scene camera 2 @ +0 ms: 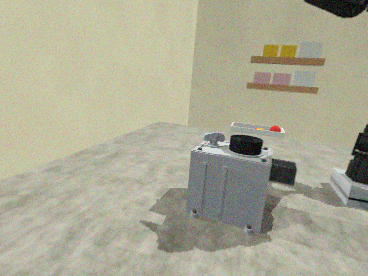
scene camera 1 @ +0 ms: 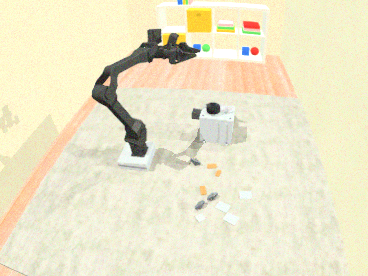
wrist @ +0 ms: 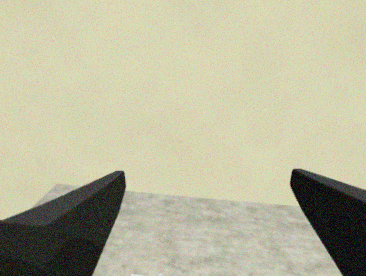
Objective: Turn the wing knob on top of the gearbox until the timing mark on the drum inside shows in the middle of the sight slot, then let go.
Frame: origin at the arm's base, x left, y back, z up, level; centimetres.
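Seen in the pictures: gripper, fingertip midpoint: (scene camera 1: 198, 53) (wrist: 207, 178); arm's base, link origin: (scene camera 2: 363, 180) (scene camera 1: 139, 151).
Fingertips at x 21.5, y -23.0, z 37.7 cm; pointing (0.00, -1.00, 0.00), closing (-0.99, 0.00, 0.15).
Observation:
Pixels of each thing's top centre, then the offset from my fingertips to it. "spot": a spot on its surface instead.
- pale grey gearbox, top centre: (scene camera 2: 247, 135) (scene camera 1: 213, 104) dx +1.3, dy -5.9, dz -25.3 cm
- round black cap, surface spot: (scene camera 2: 246, 145) spot: dx +4.5, dy -5.6, dz -26.7 cm
- dark block, surface spot: (scene camera 2: 283, 172) spot: dx +3.7, dy +1.6, dz -31.0 cm
The pale grey gearbox (scene camera 1: 216, 129) (scene camera 2: 227, 190) stands upright on the mat. Its grey wing knob (scene camera 2: 214, 138) is on top, beside a round black cap (scene camera 1: 213, 108) (scene camera 2: 246, 145). A dark block (scene camera 1: 196, 114) (scene camera 2: 283, 172) sticks out from one side. The sight slot, the drum and its timing mark cannot be made out in these views. My gripper (scene camera 1: 197, 53) (wrist: 207, 178) is open and empty, high above the mat and well apart from the knob. In the wrist view its fingers are spread wide, with the wall and part of the mat beyond them.
The arm's white base (scene camera 1: 131, 161) stands left of the gearbox. Small orange pieces (scene camera 1: 212, 166), dark pieces (scene camera 1: 212, 196) and white squares (scene camera 1: 231, 219) lie in front. A white tray (scene camera 2: 242, 125) is behind the gearbox in the second scene view. A white shelf unit (scene camera 1: 267, 35) stands at the back.

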